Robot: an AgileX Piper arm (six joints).
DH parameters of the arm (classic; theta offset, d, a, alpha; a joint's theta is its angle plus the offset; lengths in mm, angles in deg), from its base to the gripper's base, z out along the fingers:
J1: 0 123 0 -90
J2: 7.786 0 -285 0
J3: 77.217 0 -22 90
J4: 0 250.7 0 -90
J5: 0 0 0 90
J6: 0 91 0 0
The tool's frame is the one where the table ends.
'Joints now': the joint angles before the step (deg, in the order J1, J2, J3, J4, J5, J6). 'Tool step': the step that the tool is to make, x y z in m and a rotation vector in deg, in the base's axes. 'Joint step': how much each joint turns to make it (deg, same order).
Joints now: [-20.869, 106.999, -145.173, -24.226, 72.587, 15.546]
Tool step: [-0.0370, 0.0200, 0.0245, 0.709, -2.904, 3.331]
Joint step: [-0.007, -7.504, 4.393, 3.971, 0.155, -1.398]
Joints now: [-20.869, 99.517, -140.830, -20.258, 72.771, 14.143]
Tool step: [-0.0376, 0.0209, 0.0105, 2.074, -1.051, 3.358]
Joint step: [0.009, -8.753, 8.192, 4.235, 0.107, -0.721]
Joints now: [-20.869, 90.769, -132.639, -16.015, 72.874, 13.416]
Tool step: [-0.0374, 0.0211, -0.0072, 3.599, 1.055, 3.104]
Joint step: [0.012, -9.974, 12.158, 4.310, 0.078, -0.037]
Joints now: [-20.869, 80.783, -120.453, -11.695, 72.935, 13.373]
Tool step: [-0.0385, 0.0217, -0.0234, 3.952, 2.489, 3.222]
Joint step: [-0.005, -10.922, 14.688, 4.389, -0.107, -0.472]
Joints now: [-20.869, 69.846, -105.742, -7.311, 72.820, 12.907]
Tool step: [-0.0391, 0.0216, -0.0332, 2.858, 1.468, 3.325]
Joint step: [-0.005, -11.488, 15.286, 4.122, -1.514, -1.159]
